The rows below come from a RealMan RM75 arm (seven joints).
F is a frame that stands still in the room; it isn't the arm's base.
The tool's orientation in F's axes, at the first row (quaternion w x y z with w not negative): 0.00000 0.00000 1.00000 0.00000
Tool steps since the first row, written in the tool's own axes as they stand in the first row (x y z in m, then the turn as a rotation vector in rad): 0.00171 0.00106 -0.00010 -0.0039 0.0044 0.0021; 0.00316 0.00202 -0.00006 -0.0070 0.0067 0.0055; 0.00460 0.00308 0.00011 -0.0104 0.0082 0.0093; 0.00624 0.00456 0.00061 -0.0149 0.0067 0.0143; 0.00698 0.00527 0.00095 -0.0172 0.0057 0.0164; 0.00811 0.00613 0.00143 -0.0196 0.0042 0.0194; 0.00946 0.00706 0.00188 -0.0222 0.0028 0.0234; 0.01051 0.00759 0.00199 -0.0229 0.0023 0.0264; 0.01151 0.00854 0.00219 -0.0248 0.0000 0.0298; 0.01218 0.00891 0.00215 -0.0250 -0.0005 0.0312; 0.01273 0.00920 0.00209 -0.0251 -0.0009 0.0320; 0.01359 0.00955 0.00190 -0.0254 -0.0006 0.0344; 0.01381 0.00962 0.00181 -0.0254 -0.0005 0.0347
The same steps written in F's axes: -0.00171 0.00106 0.00010 0.0039 0.0044 -0.0021; -0.00316 0.00202 0.00006 0.0070 0.0067 -0.0055; -0.00460 0.00308 -0.00011 0.0104 0.0082 -0.0093; -0.00624 0.00456 -0.00061 0.0149 0.0067 -0.0143; -0.00698 0.00527 -0.00095 0.0172 0.0057 -0.0164; -0.00811 0.00613 -0.00143 0.0196 0.0042 -0.0194; -0.00946 0.00706 -0.00188 0.0222 0.0028 -0.0234; -0.01051 0.00759 -0.00199 0.0229 0.0023 -0.0264; -0.01151 0.00854 -0.00219 0.0248 0.0000 -0.0298; -0.01218 0.00891 -0.00215 0.0250 -0.0005 -0.0312; -0.01273 0.00920 -0.00209 0.0251 -0.0009 -0.0320; -0.01359 0.00955 -0.00190 0.0254 -0.0006 -0.0344; -0.01381 0.00962 -0.00181 0.0254 -0.0005 -0.0347
